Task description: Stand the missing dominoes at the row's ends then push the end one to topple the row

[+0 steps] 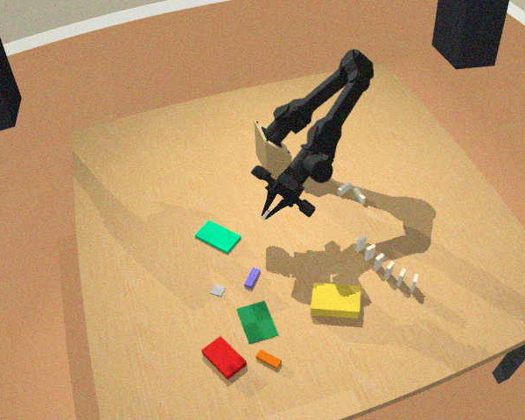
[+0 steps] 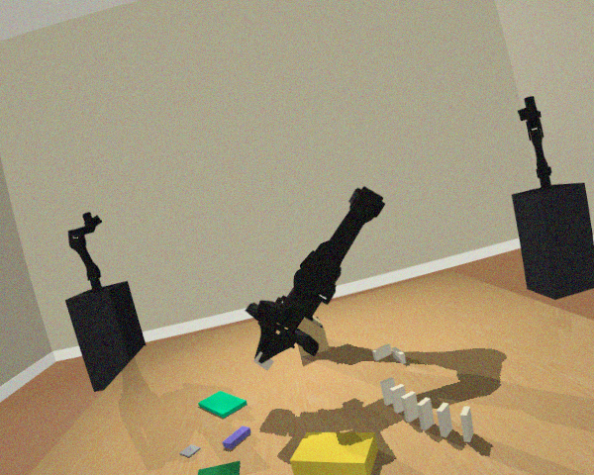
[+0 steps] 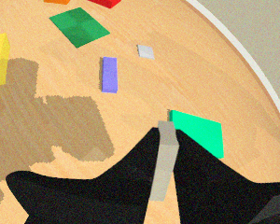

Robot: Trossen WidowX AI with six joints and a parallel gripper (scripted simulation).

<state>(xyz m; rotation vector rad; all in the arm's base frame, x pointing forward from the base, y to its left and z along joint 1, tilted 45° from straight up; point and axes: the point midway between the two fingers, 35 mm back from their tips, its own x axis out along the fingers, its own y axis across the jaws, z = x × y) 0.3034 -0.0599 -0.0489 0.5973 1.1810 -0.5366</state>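
Right now the purple block is 110 mm below my gripper tip, 100 mm ahead of it and 60 mm to the right of it. Round my gripper tip: grey tile: 160 mm to the right, 110 mm below, 110 mm ahead; bright green plate: 120 mm to the right, 110 mm below, 60 mm behind; dark green plate: 230 mm ahead, 110 mm below, 80 mm to the right.
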